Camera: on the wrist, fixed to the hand. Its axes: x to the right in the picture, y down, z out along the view.
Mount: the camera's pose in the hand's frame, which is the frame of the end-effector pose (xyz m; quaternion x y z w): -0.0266 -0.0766 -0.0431 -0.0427 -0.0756 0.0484 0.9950
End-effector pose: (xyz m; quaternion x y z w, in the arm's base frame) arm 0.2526 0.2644 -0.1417 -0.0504 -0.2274 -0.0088 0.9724
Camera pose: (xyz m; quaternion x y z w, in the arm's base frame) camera 0.2447 0.1836 -0.1847 -0.1034 -0.2970 0.0324 0.9487
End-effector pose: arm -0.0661 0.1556 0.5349 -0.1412 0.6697 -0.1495 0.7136
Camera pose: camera -0.1125 0.0961 0.5873 -0.1499 0.6256 -0.0749 0.7619
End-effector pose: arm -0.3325 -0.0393 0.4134 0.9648 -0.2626 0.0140 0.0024
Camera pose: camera -0.3177 0.0407 0.4559 0.9483 -0.3088 -0.0701 0.0231
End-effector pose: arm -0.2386 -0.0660 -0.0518 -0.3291 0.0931 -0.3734 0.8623
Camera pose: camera -0.3195 -0.1074 -0.0383 -0.3880 0.0593 -0.3010 0.8691
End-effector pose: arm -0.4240 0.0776 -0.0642 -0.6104 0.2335 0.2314 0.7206
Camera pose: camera -0.3998 0.0224 0.0051 -0.6094 0.1975 0.3213 0.6974
